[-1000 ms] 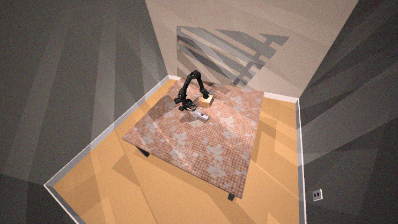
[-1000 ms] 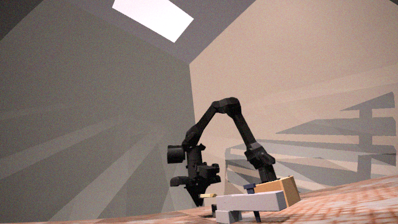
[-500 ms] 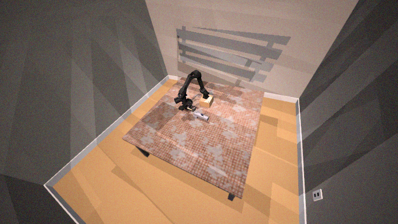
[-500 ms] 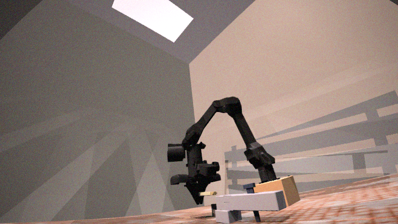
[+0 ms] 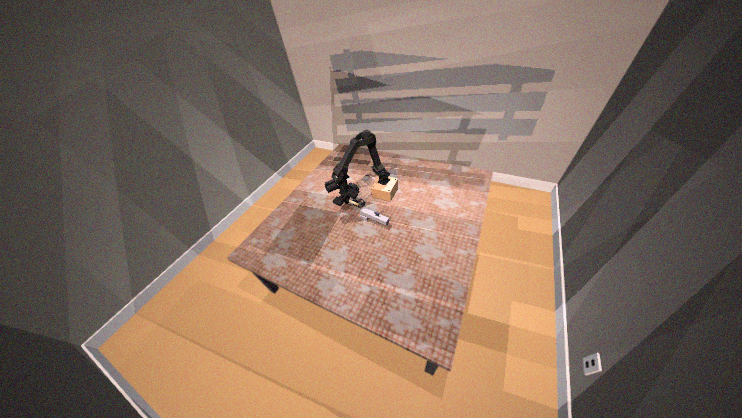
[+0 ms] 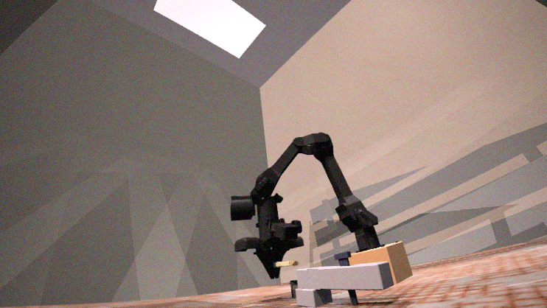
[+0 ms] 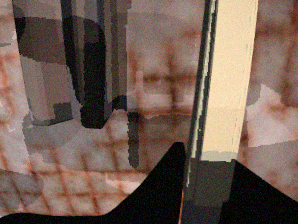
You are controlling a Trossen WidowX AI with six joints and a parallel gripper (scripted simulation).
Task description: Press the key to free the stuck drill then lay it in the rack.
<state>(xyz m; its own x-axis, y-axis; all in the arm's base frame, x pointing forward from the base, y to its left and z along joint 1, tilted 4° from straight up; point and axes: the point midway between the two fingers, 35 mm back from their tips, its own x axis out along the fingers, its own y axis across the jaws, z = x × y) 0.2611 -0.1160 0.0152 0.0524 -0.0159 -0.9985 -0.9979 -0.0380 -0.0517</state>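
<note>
My gripper tip is 40 mm to the right of the drill and 30 mm below it. Round my gripper tip: dark key (230 mm to the left); dark block (70 mm behind, 40 mm to the left, 30 mm below); grey block (200 mm to the left, 10 mm below).
</note>
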